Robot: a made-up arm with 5 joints.
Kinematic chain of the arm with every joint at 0, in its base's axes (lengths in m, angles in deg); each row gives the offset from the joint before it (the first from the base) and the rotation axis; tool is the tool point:
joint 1: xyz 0 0 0.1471 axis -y
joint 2: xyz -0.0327 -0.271 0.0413 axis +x
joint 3: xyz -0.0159 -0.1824 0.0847 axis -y
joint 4: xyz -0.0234 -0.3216 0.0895 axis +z
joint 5: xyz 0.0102 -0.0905 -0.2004 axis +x
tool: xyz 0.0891 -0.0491 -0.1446
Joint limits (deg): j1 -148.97..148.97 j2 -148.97..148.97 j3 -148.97..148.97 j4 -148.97..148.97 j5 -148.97..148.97
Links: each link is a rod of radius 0.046 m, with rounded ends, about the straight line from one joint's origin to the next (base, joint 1, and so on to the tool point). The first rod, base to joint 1, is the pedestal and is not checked.
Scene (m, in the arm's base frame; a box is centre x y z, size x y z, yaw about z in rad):
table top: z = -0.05
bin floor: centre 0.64 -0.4 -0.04 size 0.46 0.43 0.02 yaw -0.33
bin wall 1: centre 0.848 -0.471 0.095 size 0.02 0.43 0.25 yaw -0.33
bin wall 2: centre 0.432 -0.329 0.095 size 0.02 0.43 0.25 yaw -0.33
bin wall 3: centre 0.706 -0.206 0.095 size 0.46 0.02 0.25 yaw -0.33
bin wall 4: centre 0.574 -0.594 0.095 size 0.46 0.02 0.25 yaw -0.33
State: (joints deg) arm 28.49 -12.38 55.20 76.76 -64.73
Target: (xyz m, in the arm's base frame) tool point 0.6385 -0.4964 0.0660
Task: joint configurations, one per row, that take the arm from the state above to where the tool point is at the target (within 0.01 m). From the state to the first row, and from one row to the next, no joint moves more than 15 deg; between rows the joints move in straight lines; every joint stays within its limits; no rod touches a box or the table.
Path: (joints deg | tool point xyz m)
1: 15.55 -20.58 63.98 61.93 -61.36 | 0.0512 -0.6838 0.6274
2: 2.60 -28.77 72.75 47.10 -57.99 | 0.1308 -0.6709 0.7008
3: -10.34 -36.97 81.53 32.26 -54.62 | 0.2428 -0.6429 0.7434
4: -23.29 -45.16 90.30 17.43 -51.25 | 0.3797 -0.6019 0.7414
5: -36.23 -53.36 99.08 2.60 -47.89 | 0.5264 -0.5486 0.6844
6: -42.50 -56.99 99.93 -10.50 -47.42 | 0.5911 -0.5561 0.6208
7: -48.78 -60.62 100.78 -23.60 -46.96 | 0.6433 -0.5598 0.5423
8: -55.05 -64.24 101.63 -36.70 -46.49 | 0.6795 -0.5589 0.4525
9: -61.33 -67.87 102.48 -49.80 -46.03 | 0.6978 -0.5525 0.3553
10: -67.60 -71.50 103.33 -62.90 -45.56 | 0.6968 -0.5401 0.2553
11: -73.88 -75.12 104.18 -76.00 -45.10 | 0.6766 -0.5216 0.1573
12: -80.15 -78.75 105.03 -89.10 -44.63 | 0.6385 -0.4964 0.0660

